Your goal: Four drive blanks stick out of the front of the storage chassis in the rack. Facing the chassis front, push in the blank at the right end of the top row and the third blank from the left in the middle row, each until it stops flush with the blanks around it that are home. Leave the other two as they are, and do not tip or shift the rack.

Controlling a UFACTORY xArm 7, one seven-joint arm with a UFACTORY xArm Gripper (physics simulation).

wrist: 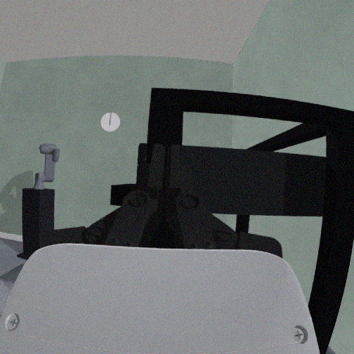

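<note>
The rack (165, 117) is a black open frame at the centre and right of the wrist view, seen from its side. The storage chassis (240, 181) is a dark grey box inside it, with its long side showing. A small dark block (117, 195) sticks out left of the fingers; I cannot tell which blank it is, or whether it is one. The chassis front and its rows of blanks cannot be made out. My gripper (166, 162) is shut and empty, its fingertips overlapping the left rack post and the near end of the chassis in view. Touching cannot be told.
The rack's right post (336, 200) curves down the right side of the view. A grey robot arm (49, 167) stands on a dark pedestal (38, 217) at the far left. A round white clock (110, 122) hangs on the green wall (70, 100).
</note>
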